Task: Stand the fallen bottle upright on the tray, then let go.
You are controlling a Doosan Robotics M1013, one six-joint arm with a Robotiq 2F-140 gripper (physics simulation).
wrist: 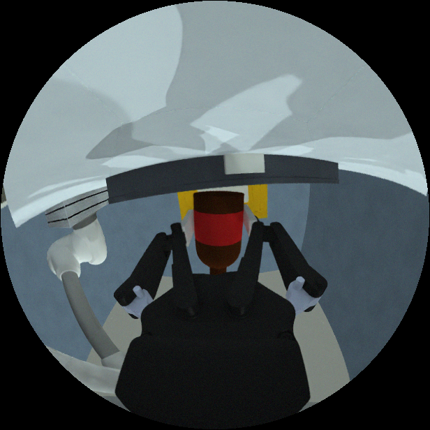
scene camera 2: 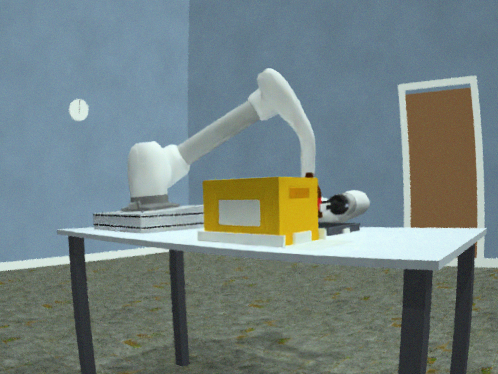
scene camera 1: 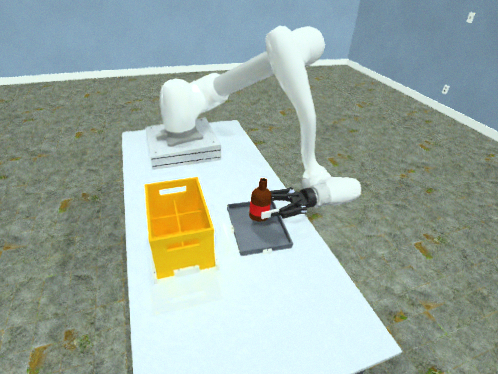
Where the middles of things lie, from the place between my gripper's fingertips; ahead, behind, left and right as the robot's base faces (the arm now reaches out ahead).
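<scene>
The brown bottle point(wrist: 218, 215) has my gripper 10 mm to the right of it and 40 mm below it.
</scene>
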